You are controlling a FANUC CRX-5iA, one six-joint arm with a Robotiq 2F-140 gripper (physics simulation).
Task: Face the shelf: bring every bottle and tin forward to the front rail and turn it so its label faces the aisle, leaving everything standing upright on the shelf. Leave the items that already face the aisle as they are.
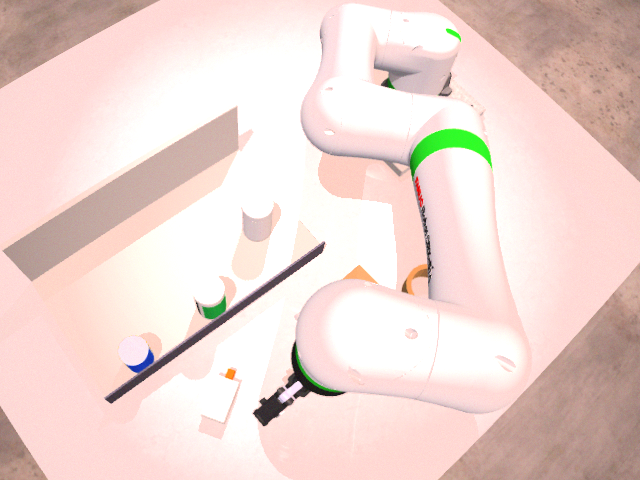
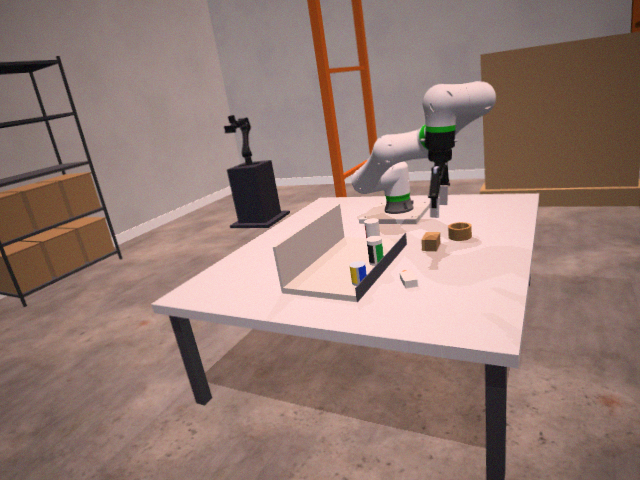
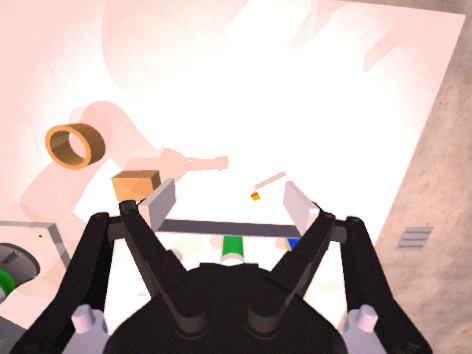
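Where they show: gripper, fingertip midpoint: (image 2: 439, 211) (image 3: 230, 191); arm's base, origin of the base link: (image 2: 398, 209) (image 3: 15, 261).
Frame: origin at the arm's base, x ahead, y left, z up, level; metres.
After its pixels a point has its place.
Observation:
The shelf has a grey back panel (image 1: 121, 192) @(y -0.182, x 0.665, z 0.102 m) (image 2: 310, 246) @(y -0.183, x 0.684, z 0.070 m) and a dark front rail (image 1: 279, 279) @(y 0.126, x 0.531, z -0.001 m) (image 2: 382, 267) @(y 0.111, x 0.702, z -0.004 m) (image 3: 225, 228) @(y 0.115, x 0.648, z 0.003 m). A blue tin (image 1: 139, 356) @(y 0.083, x 0.834, z 0.068 m) (image 2: 357, 273) @(y 0.074, x 0.862, z 0.046 m) (image 3: 294, 244) @(y 0.090, x 0.822, z 0.041 m) stands upright close behind the rail, blue side towards it, yellow behind. A green bottle (image 1: 212, 305) @(y 0.104, x 0.679, z 0.090 m) (image 2: 375, 252) @(y 0.087, x 0.693, z 0.052 m) (image 3: 233, 246) @(y 0.107, x 0.669, z 0.060 m) with a white lid stands upright close behind the rail, green side towards it. A whitish bottle (image 1: 256, 223) @(y 0.034, x 0.510, z 0.085 m) (image 2: 372, 227) @(y 0.025, x 0.516, z 0.087 m) stands upright farther back from the rail; no coloured label shows on it. My gripper (image 1: 262, 414) (image 2: 438, 202) @(y 0.325, x 0.671, z 0.201 m) (image 3: 230, 191) @(y 0.325, x 0.671, z 0.201 m) is open and empty, high above the table outside the rail.
A white box (image 1: 220, 401) @(y 0.228, x 0.776, z 0.002 m) (image 2: 408, 280) @(y 0.234, x 0.811, z 0.002 m) with an orange piece (image 1: 231, 373) @(y 0.202, x 0.725, z -0.005 m) (image 3: 255, 196) @(y 0.204, x 0.726, z -0.005 m) lies on the table outside the rail. A wooden block (image 1: 360, 273) @(y 0.230, x 0.411, z 0.024 m) (image 2: 431, 241) @(y 0.255, x 0.490, z 0.017 m) (image 3: 136, 186) @(y 0.253, x 0.454, z 0.024 m) and a wooden ring (image 1: 408, 280) @(y 0.306, x 0.350, z 0.024 m) (image 2: 460, 233) @(y 0.352, x 0.373, z 0.007 m) (image 3: 95, 145) @(y 0.345, x 0.374, z 0.005 m) stand nearer the arm's base.

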